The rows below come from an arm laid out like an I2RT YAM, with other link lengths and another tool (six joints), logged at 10 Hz.
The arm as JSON. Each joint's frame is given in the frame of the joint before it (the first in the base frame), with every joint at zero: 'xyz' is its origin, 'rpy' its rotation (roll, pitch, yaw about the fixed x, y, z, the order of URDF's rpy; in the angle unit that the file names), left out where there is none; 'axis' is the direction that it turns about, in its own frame. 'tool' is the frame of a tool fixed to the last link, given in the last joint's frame.
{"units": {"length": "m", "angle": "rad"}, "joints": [
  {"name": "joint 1", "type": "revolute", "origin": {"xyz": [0.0, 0.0, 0.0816]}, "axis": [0.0, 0.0, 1.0]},
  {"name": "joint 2", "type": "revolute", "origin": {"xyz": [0.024, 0.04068, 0.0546], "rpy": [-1.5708, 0.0, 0.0]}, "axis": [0.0, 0.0, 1.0]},
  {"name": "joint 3", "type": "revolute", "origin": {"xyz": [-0.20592, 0.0, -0.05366], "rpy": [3.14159, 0.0, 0.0]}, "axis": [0.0, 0.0, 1.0]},
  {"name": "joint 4", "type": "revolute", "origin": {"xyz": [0.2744, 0.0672, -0.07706]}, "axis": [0.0, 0.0, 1.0]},
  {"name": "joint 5", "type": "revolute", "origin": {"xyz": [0.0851, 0.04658, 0.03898], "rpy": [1.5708, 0.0, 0.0]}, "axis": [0.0, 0.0, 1.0]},
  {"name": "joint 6", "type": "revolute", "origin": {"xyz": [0.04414, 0.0, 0.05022], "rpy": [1.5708, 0.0, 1.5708]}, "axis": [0.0, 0.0, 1.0]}
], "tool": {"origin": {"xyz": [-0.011, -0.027, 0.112], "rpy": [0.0, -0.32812, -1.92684]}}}
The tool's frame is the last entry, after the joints.
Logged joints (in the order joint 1, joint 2, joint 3, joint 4, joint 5, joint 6), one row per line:
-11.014 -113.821 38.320 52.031 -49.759 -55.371
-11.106 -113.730 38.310 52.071 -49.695 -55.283
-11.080 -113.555 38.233 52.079 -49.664 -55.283
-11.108 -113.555 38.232 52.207 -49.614 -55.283
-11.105 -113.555 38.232 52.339 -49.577 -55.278
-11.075 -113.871 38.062 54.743 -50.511 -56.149
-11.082 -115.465 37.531 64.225 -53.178 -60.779
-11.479 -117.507 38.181 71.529 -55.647 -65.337
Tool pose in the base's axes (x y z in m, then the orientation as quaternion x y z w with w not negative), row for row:
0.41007 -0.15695 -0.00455 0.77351 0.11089 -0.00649 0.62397
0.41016 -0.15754 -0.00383 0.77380 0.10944 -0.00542 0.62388
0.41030 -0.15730 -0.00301 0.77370 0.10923 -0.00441 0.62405
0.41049 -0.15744 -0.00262 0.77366 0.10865 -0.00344 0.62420
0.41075 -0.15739 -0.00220 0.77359 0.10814 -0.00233 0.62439
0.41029 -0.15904 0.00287 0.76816 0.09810 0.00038 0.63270
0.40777 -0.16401 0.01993 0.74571 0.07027 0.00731 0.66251
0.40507 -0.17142 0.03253 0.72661 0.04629 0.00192 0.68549
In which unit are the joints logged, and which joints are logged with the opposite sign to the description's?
The joints are logged in degrees. Opposite sign: joint 2, joint 5.
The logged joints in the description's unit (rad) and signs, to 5 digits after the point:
-0.19223 1.98655 0.66881 0.90811 0.86846 -0.96641
-0.19384 1.98496 0.66864 0.90881 0.86734 -0.96487
-0.19338 1.98191 0.66729 0.90895 0.86680 -0.96487
-0.19387 1.98191 0.66727 0.91118 0.86593 -0.96487
-0.19382 1.98191 0.66727 0.91349 0.86528 -0.96478
-0.19330 1.98742 0.66431 0.95545 0.88158 -0.97998
-0.19342 2.01524 0.65504 1.12094 0.92813 -1.06079
-0.20035 2.05088 0.66638 1.24842 0.97122 -1.14035

